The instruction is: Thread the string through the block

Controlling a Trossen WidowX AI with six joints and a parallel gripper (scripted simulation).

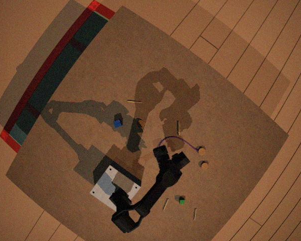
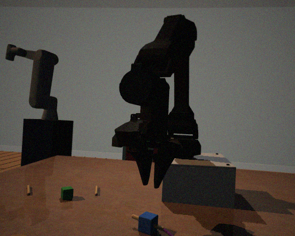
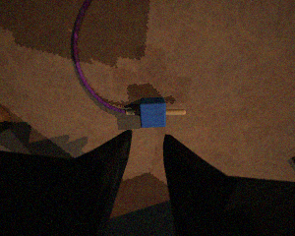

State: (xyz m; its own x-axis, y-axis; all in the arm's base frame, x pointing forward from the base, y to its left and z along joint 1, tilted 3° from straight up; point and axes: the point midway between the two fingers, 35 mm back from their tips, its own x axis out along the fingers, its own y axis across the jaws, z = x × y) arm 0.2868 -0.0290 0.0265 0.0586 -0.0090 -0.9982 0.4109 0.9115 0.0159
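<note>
My gripper tip is 10 mm to the right of the thin wooden stick and 80 mm above it. From my gripper tip the other things lie so: green cube 100 mm behind, 260 mm to the right, 80 mm below; then round wooden button 180 mm ahead, 120 mm to the right, 80 mm below.
</note>
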